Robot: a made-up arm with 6 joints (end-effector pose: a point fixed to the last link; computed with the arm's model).
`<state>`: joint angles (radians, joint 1 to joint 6).
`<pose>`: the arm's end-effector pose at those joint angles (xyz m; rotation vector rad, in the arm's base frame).
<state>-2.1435 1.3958 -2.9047 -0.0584 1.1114 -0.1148</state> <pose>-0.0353 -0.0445 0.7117 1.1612 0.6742 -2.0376</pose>
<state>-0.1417 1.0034 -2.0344 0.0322 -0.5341 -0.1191</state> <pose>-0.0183 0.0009 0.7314 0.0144 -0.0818 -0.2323</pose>
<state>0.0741 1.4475 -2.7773 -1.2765 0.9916 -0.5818</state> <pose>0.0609 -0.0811 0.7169 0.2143 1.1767 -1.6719</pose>
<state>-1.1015 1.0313 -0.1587 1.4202 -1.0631 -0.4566</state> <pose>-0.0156 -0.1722 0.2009 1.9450 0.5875 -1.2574</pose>
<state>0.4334 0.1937 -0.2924 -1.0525 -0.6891 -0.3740</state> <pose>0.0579 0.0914 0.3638 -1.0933 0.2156 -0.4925</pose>
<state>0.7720 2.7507 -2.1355 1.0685 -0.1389 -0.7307</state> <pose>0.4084 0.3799 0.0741 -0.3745 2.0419 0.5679</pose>
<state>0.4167 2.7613 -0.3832 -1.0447 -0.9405 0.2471</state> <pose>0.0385 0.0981 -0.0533 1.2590 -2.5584 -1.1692</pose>
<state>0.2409 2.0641 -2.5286 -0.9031 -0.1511 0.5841</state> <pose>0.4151 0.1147 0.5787 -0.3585 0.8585 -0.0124</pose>
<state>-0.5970 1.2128 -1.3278 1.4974 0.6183 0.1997</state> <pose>0.2631 -0.1042 0.4897 1.1235 1.1260 1.3011</pose>
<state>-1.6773 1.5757 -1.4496 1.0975 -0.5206 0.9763</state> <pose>-0.0871 -0.3739 0.4404 1.1684 -0.7283 -0.0288</pose>
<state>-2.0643 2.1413 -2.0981 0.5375 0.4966 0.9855</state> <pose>-0.2157 -0.4560 0.3459 1.9406 -0.2198 -0.1520</pose>
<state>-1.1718 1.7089 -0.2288 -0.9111 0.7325 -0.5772</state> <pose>-0.0119 -0.1168 0.0708 0.3303 -2.4919 -0.1708</pose>
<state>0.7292 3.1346 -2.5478 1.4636 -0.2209 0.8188</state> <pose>0.4359 0.3588 -0.0117 1.8466 1.6472 1.4843</pose>
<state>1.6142 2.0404 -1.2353 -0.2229 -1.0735 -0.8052</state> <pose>-0.0397 0.4396 0.2525 -1.2475 0.2124 0.7276</pose>
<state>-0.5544 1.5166 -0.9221 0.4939 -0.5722 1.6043</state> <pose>0.2872 -0.2098 0.3065 1.6263 0.2425 0.9481</pose>
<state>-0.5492 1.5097 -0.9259 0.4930 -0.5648 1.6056</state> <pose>0.2880 -0.2078 0.3095 1.6234 0.2466 0.9585</pose>
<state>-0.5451 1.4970 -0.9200 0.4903 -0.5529 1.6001</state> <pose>0.2873 -0.2049 0.3109 1.6256 0.2606 0.9604</pose>
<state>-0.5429 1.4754 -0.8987 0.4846 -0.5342 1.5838</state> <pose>0.2841 -0.2008 0.3096 1.6355 0.2906 0.9484</pose>
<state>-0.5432 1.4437 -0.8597 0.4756 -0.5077 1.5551</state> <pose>0.2779 -0.1954 0.3050 1.6537 0.3387 0.9201</pose>
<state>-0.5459 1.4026 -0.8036 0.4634 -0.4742 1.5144</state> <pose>0.2688 -0.1886 0.2968 1.6787 0.4049 0.8765</pose>
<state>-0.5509 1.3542 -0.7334 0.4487 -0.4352 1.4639</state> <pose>0.2569 -0.1805 0.2854 1.7082 0.4863 0.8202</pose>
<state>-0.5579 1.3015 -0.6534 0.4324 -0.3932 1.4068</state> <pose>0.2429 -0.1716 0.2712 1.7392 0.5783 0.7557</pose>
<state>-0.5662 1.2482 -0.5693 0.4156 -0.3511 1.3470</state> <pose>0.2278 -0.1622 0.2552 1.7689 0.6752 0.6880</pose>
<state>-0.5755 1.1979 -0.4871 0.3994 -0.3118 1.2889</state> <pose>0.2125 -0.1529 0.2389 1.7952 0.7697 0.6225</pose>
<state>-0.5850 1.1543 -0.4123 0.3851 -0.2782 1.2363</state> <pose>0.1983 -0.1444 0.2234 1.8172 0.8553 0.5635</pose>
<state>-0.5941 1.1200 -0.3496 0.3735 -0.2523 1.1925</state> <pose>0.1861 -0.1373 0.2099 1.8346 0.9260 0.5143</pose>
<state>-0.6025 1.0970 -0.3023 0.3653 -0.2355 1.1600</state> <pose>0.1766 -0.1321 0.1993 1.8482 0.9772 0.4766</pose>
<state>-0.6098 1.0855 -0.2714 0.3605 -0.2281 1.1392</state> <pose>0.1703 -0.1292 0.1920 1.8582 1.0079 0.4505</pose>
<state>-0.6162 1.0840 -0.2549 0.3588 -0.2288 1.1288</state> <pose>0.1667 -0.1283 0.1875 1.8657 1.0199 0.4340</pose>
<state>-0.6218 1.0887 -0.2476 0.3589 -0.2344 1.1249</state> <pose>0.1649 -0.1287 0.1849 1.8715 1.0205 0.4236</pose>
